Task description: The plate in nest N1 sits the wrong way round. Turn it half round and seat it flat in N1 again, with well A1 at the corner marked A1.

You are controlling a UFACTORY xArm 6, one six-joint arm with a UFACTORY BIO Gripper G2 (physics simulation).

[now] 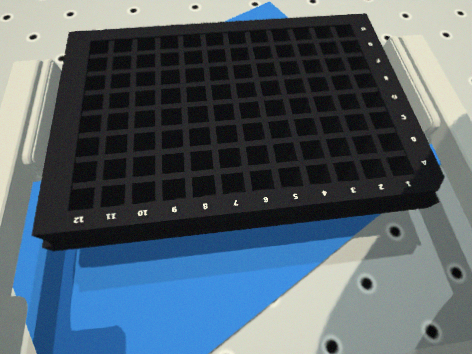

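The black well plate (pixel 227 107) is held between the two pale fingers of my gripper (pixel 245 97), which is shut on its short sides. Its letters run down the right edge and its numbers along the near edge, reading upside down; A and 1 meet at the near right corner, 12 is near left. The plate hangs above a blue surface (pixel 175 295) that lies turned at an angle under it, and casts a shadow on it. Whether this blue surface is nest N1 cannot be told; no N1 label or A1 corner mark shows.
A pale table top (pixel 160 19) with a grid of dark holes lies around and below the blue surface. The blue surface shows a corner beyond the plate's far edge and a slanting edge at the lower right. Grey shadows fall on the table at the lower right.
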